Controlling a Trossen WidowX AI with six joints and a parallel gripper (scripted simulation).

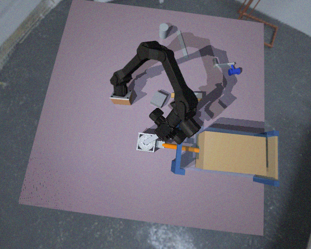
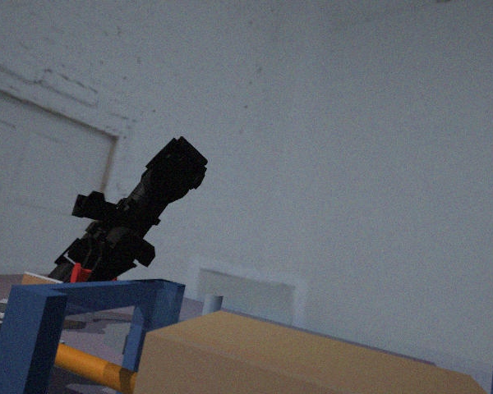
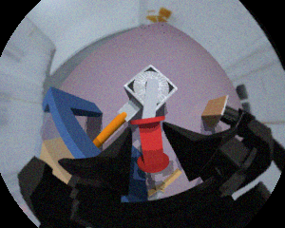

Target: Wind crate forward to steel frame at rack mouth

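My gripper tip is now 1 cm short of the red knob and 1 cm to the right of it. The rest, counted from my gripper tip: red-knobbed crank handle 2 cm behind, 1 cm to the right, 3 cm below; then blue steel frame 9 cm ahead, 4 cm to the right, 3 cm below; then grey block 5 cm behind, 21 cm to the left, 12 cm below.
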